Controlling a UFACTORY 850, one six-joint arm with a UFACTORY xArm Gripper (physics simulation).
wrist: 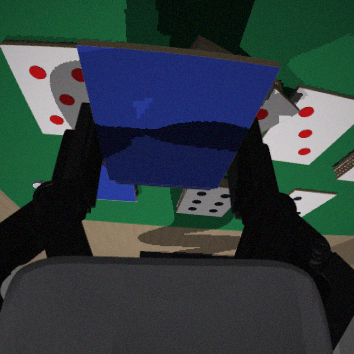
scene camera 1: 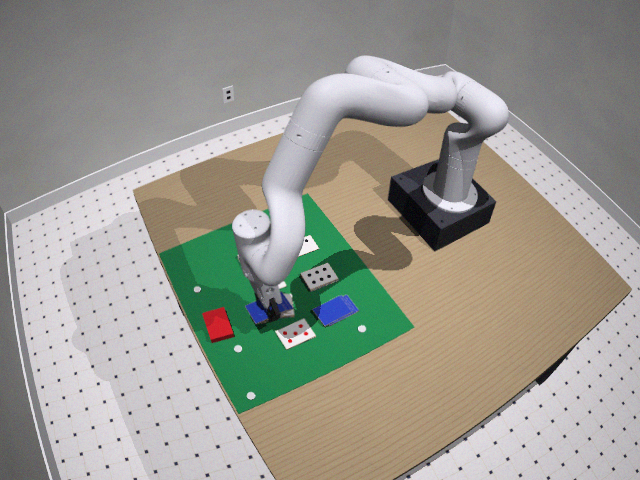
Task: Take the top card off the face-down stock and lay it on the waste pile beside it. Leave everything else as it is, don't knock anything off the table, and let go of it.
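My gripper is shut on a blue face-down card, its fingers at the card's two side edges. The card is held above the mat, over a face-up pile that it largely hides. I cannot tell the exact gap between them. The blue face-down stock lies apart from the held card, on the robot-base side, partly hidden by a finger in the wrist view.
A five-dot red card lies close beside the held card. A six-dot black pile lies near the stock. A red box and white discs, one near the box, rest on the green mat.
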